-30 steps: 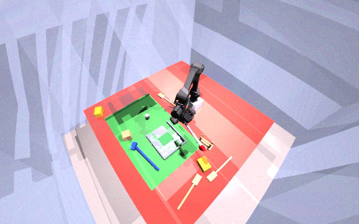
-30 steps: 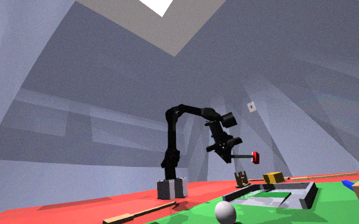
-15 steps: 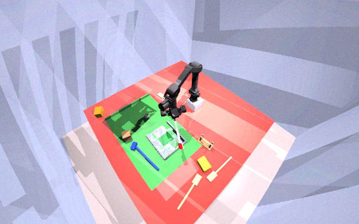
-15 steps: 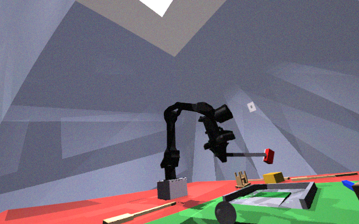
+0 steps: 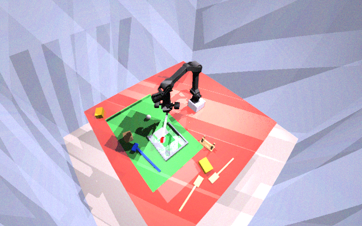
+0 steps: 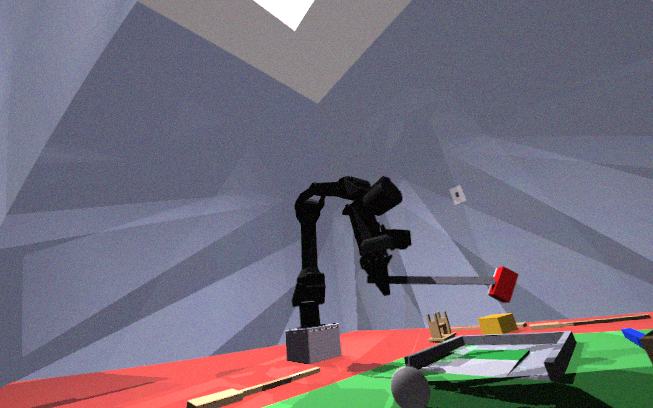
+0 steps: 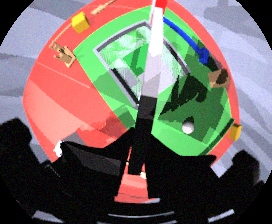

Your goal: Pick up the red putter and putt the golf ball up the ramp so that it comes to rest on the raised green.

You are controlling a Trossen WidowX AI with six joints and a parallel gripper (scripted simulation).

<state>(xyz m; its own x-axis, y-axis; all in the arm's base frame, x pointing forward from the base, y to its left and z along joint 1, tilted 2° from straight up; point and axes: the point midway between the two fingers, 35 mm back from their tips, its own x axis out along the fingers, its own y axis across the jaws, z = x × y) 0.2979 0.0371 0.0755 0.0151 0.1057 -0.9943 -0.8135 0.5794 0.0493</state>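
Right now the red putter is 100 mm to the left of my gripper tip, 60 mm ahead of it and 10 mm above it. From my gripper tip the other things lie so: green mat: 180 mm ahead, 130 mm below, 30 mm to the left; then tan block: 350 mm ahead, 100 mm below, 10 mm to the right; then white golf ball: 140 mm ahead, 120 mm to the right, 110 mm below.
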